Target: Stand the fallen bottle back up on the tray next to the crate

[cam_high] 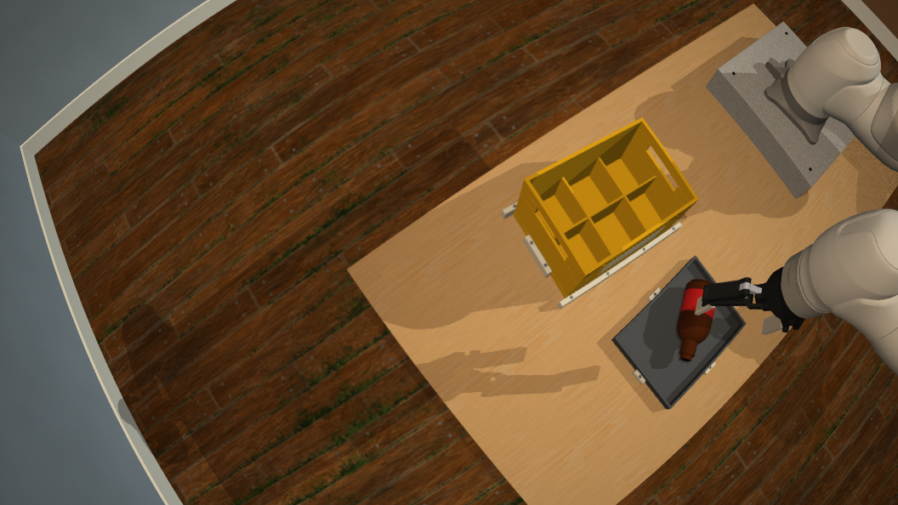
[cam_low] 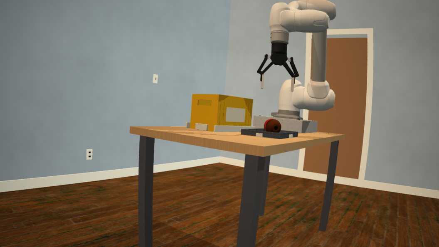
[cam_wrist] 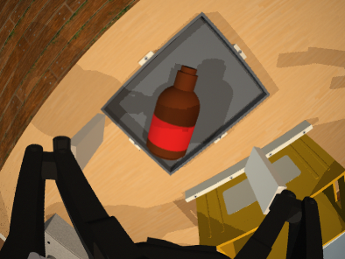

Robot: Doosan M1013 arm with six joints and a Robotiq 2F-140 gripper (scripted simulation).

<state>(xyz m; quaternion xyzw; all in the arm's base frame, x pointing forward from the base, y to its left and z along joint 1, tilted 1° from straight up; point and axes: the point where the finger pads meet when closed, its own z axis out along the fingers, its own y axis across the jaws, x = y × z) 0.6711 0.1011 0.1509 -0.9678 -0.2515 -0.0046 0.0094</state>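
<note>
Right now my hand is 20 mm past the bottle, 10 mm to the left of it and 190 mm above it. Round my hand: yellow crate 30 mm behind, 300 mm to the right, 140 mm below; dark grey tray 10 mm to the right, 220 mm below.
</note>
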